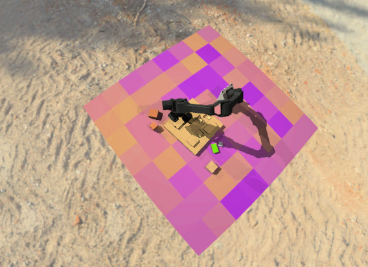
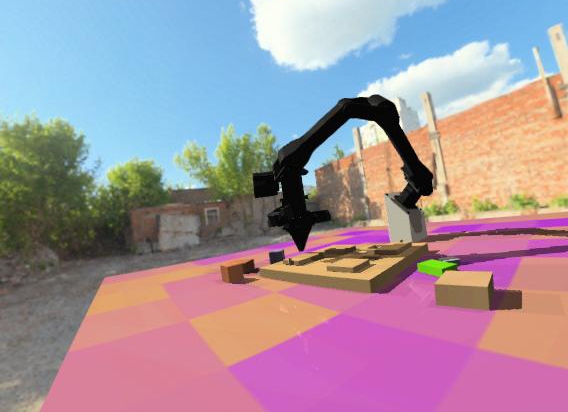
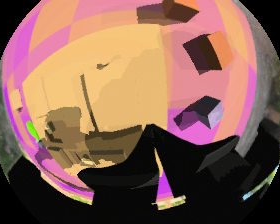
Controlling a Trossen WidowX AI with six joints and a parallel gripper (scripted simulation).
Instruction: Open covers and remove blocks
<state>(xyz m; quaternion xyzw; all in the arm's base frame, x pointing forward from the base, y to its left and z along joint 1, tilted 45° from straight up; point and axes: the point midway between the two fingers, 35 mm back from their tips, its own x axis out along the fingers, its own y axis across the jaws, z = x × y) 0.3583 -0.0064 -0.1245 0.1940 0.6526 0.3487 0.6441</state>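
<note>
My gripper tip is now 120 mm to the right of the tan puzzle board, 50 mm past it and 20 mm above it. Round my gripper tip: green block (330 mm to the left, 70 mm behind, 30 mm below); orange block (130 mm ahead, 120 mm to the right, 20 mm below); greyish-purple block (110 mm to the right, 20 mm below, 20 mm ahead).
</note>
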